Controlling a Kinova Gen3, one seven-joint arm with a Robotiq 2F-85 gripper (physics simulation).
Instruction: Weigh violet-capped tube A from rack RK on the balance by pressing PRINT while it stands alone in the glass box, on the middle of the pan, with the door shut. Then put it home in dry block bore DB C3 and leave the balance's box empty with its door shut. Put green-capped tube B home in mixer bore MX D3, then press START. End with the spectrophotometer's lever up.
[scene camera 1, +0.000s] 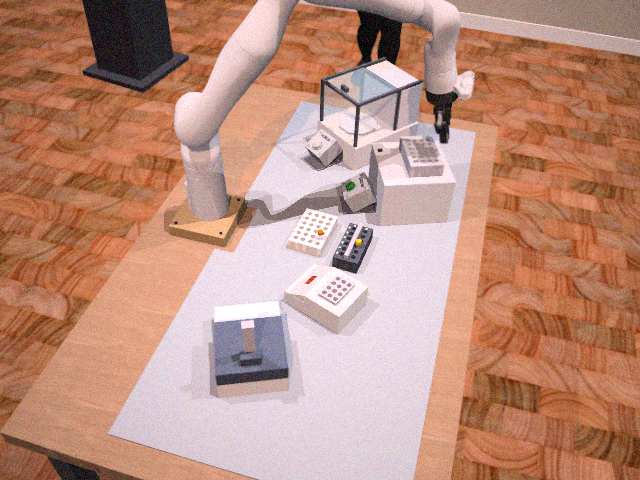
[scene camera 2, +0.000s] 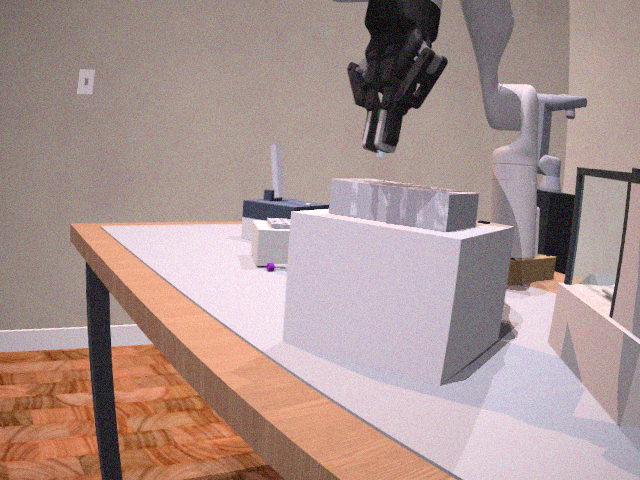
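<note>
My gripper (scene camera 1: 442, 135) (scene camera 2: 379, 144) is shut on the green-capped tube B. A bit of green (scene camera 2: 378, 113) shows between the fingers, and the pale tube end (scene camera 2: 381, 153) pokes out below. It hangs tilted above the mixer block (scene camera 1: 422, 156) (scene camera 2: 387, 204), clear of its top. A violet cap (scene camera 2: 270, 267) with a pale rod lies low beside the dry block (scene camera 1: 330, 304) (scene camera 2: 268, 245); it looks like tube A on its side and does not show in scene camera 1. The glass balance (scene camera 1: 356, 147) stands at the back; its door state is unclear. The spectrophotometer's lever (scene camera 1: 248, 335) (scene camera 2: 277, 171) stands up.
The mixer block sits on a tall white pedestal (scene camera 1: 413, 201) (scene camera 2: 367, 294). A green-button box (scene camera 1: 356, 192) and a dial-like control box (scene camera 1: 322, 148) stand left of it. A white rack (scene camera 1: 297, 242) holds an orange cap; a dark rack (scene camera 1: 345, 264) holds a yellow cap.
</note>
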